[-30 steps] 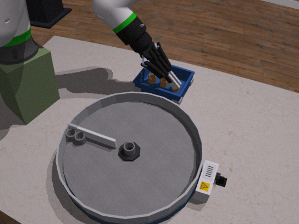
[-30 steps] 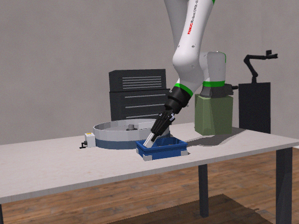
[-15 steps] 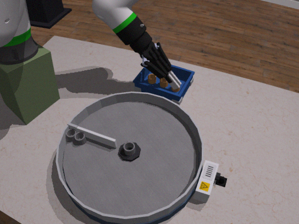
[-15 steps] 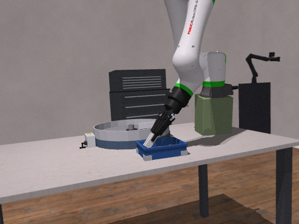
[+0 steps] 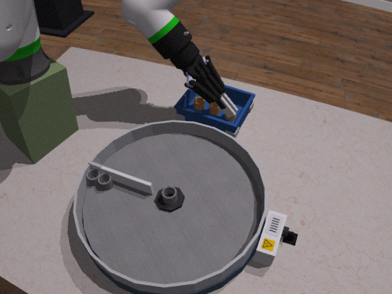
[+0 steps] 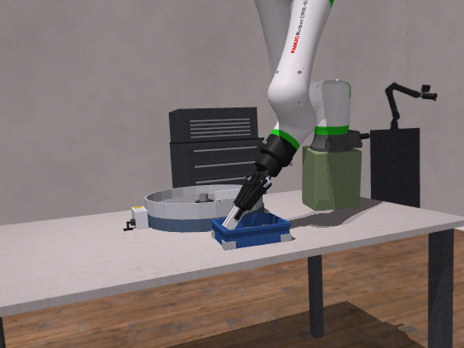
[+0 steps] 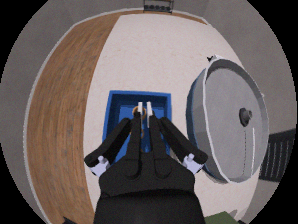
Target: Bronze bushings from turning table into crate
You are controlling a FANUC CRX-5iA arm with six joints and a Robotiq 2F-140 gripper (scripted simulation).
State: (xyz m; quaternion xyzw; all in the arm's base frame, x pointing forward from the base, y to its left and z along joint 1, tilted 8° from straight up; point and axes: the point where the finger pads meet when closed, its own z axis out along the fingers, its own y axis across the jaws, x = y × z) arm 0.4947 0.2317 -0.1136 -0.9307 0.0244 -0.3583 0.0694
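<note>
Right now my hand is 4 cm past the blue crate, 3 cm above it and 2 cm to the right of it. The rest, counted from my hand: grey turning table 33 cm to the right, 2 cm behind, 1 cm below.
</note>
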